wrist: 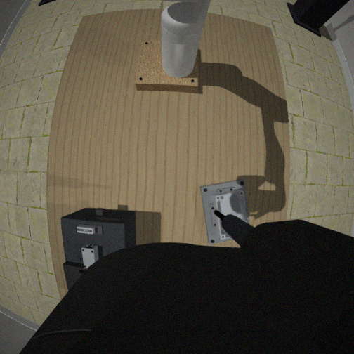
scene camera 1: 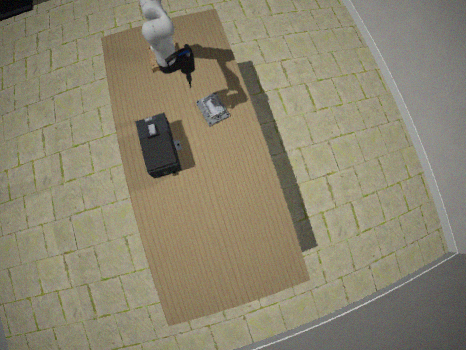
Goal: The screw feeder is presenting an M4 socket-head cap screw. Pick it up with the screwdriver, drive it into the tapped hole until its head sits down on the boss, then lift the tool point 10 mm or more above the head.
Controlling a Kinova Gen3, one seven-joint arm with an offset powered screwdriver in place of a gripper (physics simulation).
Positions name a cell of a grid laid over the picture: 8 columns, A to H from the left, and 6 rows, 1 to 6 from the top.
In view: a screw feeder (wrist: C4) and a grey fixture plate (wrist: E4).
